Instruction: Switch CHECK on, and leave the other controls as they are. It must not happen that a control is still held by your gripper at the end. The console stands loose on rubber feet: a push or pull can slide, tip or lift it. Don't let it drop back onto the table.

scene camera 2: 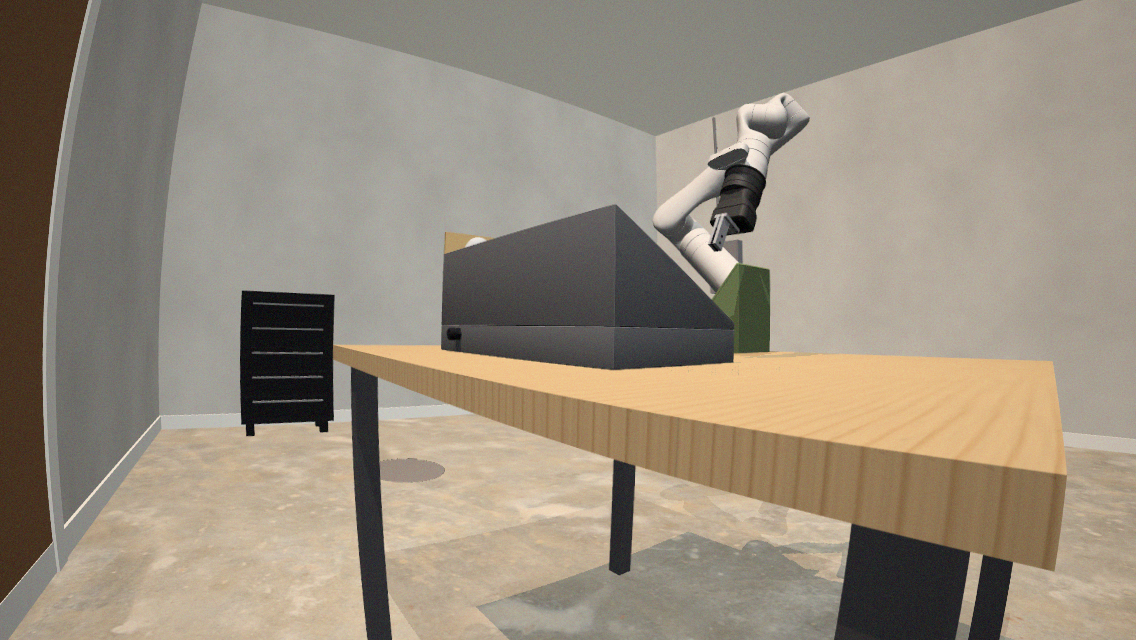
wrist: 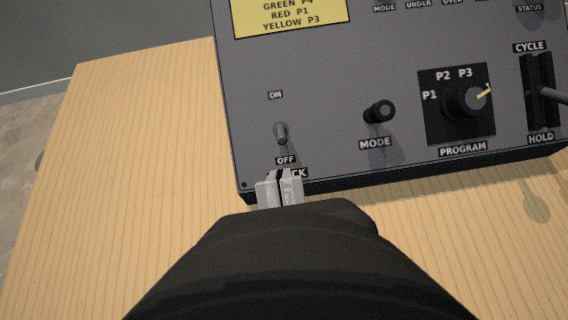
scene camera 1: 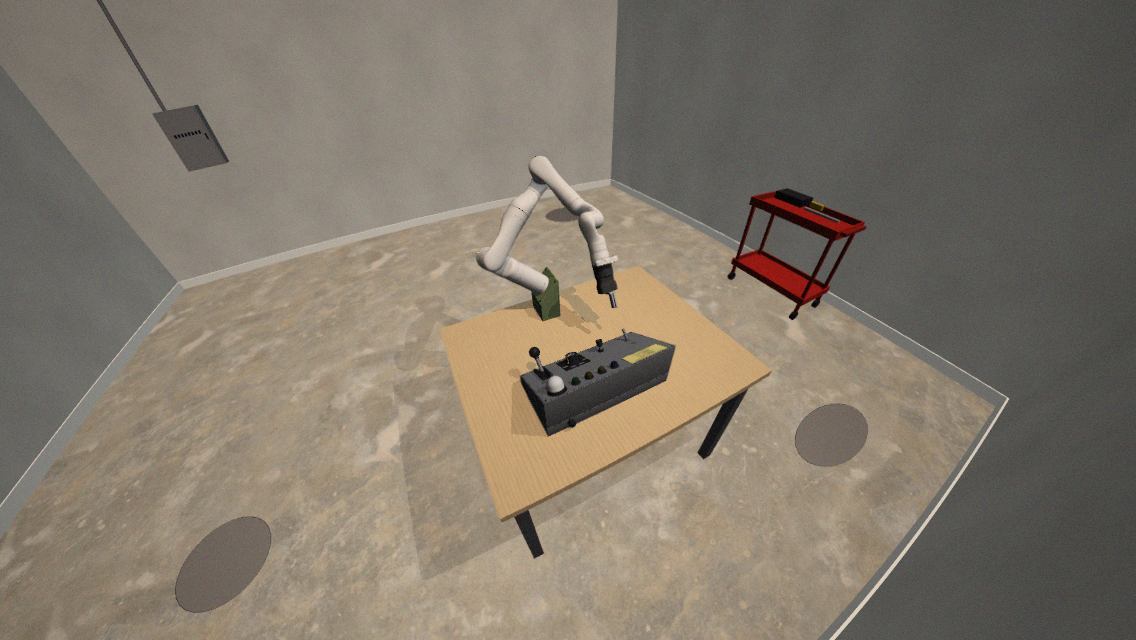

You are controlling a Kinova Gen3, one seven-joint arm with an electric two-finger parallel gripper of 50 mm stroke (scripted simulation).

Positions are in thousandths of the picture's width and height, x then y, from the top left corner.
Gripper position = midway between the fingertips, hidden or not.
Note:
In view: the gripper (scene camera 2: 629, 387) and a dark grey console (scene camera 2: 523, 454).
The dark grey console is seen too in the wrist view (wrist: 559, 236) and in scene camera 1 (scene camera 1: 519, 598). The gripper also shows in the wrist view (wrist: 497, 573).

